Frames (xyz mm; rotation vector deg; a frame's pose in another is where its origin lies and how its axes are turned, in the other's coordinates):
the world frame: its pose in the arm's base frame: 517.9 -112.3 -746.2 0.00 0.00 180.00
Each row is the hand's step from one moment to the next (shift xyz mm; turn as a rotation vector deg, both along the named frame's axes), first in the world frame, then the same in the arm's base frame.
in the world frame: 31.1 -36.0 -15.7 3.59 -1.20 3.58
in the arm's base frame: -31.1 36.0 -15.7 -3.59 1.20 3.58
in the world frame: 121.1 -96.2 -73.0 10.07 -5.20 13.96
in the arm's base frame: -121.1 96.2 -73.0 -10.07 5.20 13.96
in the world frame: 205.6 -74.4 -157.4 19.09 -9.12 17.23
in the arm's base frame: -205.6 74.4 -157.4 -19.09 9.12 17.23
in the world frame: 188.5 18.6 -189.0 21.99 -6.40 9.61
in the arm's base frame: -188.5 -18.6 -189.0 -21.99 6.40 9.61
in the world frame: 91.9 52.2 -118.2 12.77 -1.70 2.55
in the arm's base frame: -91.9 -52.2 -118.2 -12.77 1.70 2.55
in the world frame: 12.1 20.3 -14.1 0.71 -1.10 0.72
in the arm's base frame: -12.1 -20.3 -14.1 -0.71 1.10 0.72
